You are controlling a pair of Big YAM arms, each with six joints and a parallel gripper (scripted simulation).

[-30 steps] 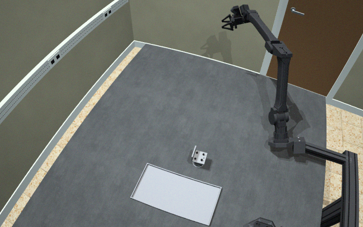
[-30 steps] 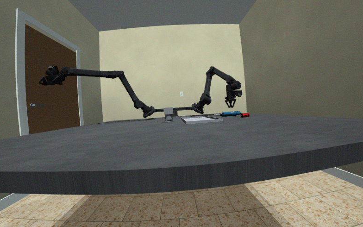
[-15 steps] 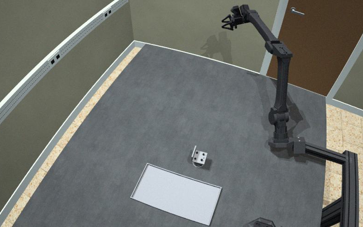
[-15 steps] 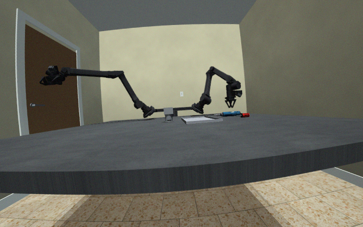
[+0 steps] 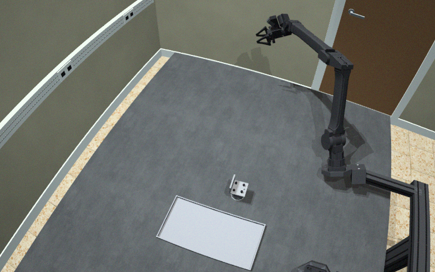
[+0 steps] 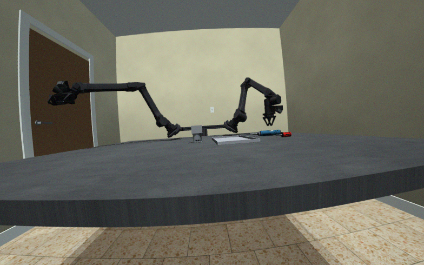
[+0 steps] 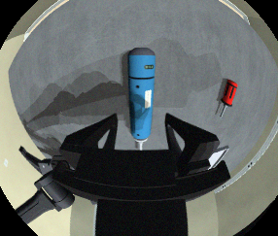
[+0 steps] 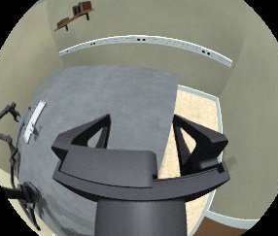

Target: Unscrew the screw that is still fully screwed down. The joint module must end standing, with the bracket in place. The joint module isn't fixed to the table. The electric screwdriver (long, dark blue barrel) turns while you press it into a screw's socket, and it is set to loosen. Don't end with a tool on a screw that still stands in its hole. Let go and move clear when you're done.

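My right hand is 810 mm to the right of the grey bracket, 230 mm above it and 170 mm past it. Round my right hand: flat white tray (1030 mm to the left, 300 mm below, 130 mm behind); red-handled screwdriver (1360 mm to the left, 290 mm below, 70 mm behind).
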